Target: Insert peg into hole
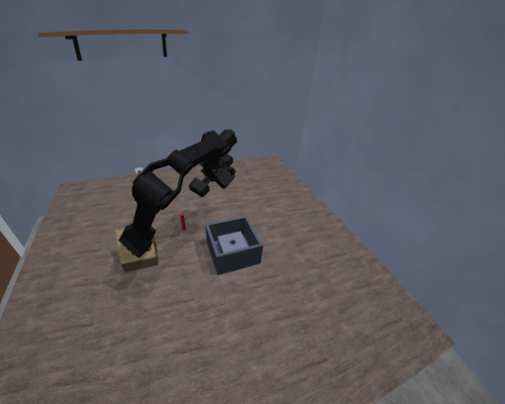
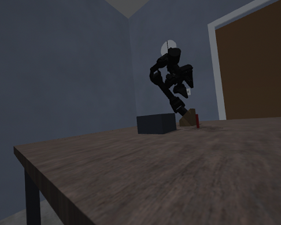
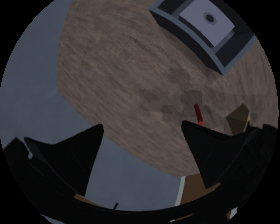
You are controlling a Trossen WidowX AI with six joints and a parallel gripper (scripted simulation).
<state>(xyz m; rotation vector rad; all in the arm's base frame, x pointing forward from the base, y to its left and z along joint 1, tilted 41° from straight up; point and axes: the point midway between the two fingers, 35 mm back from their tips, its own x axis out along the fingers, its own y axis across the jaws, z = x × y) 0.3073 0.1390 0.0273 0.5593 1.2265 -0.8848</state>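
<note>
My hand is 180 mm above the red peg, 130 mm past it and 10 mm to the right of it. From my hand the other things lie so: grey plate: 180 mm to the right, 170 mm below, 10 mm ahead; then box: 190 mm below, 180 mm to the right, 10 mm ahead.
</note>
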